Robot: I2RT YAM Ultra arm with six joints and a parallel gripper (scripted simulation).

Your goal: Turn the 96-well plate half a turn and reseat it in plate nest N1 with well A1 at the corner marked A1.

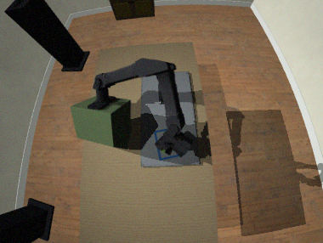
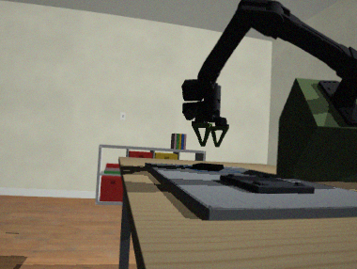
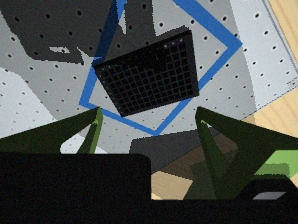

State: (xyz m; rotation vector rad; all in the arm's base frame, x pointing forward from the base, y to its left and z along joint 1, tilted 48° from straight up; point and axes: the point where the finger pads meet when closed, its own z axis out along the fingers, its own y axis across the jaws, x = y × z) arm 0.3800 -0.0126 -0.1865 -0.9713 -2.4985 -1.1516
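My gripper is now 7 cm above the black 96-well plate. Also, from my hand: plate nest N1: 4 cm behind, 36 cm to the left, 8 cm below.
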